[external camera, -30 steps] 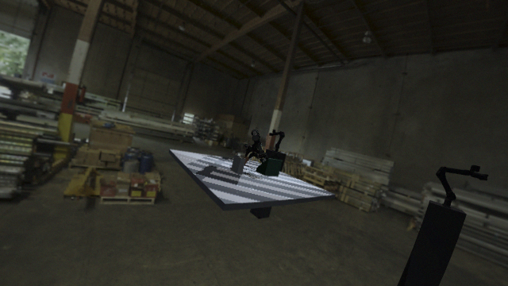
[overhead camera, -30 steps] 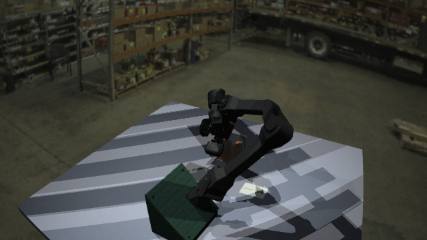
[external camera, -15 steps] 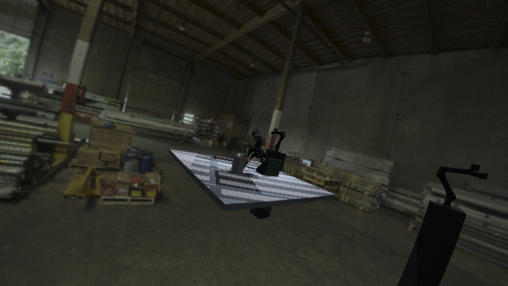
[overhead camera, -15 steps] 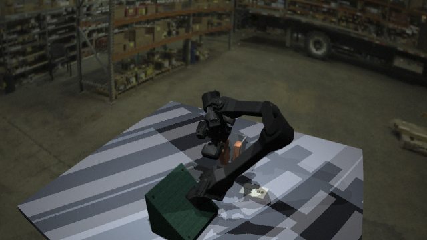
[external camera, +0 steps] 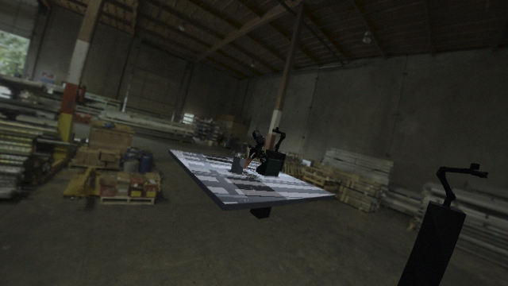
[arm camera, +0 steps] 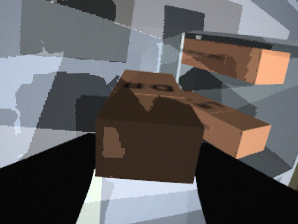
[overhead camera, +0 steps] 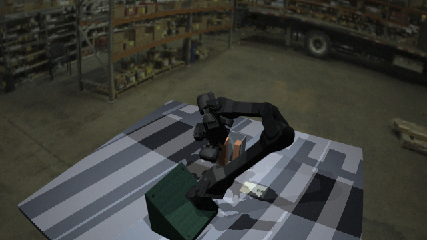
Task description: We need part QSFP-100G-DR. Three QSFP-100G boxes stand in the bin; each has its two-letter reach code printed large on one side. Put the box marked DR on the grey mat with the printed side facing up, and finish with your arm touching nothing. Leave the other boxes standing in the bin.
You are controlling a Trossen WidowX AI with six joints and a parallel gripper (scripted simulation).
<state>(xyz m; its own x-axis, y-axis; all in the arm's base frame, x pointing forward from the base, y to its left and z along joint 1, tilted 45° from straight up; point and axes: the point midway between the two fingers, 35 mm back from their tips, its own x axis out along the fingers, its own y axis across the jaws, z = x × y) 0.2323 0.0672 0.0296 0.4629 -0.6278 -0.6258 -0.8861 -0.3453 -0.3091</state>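
The grey mat lies 1 cm ahead of my gripper tip, 9 cm to the left of it and 15 cm below it. From my gripper tip the other things lie so: white card: 16 cm to the right, 15 cm below.
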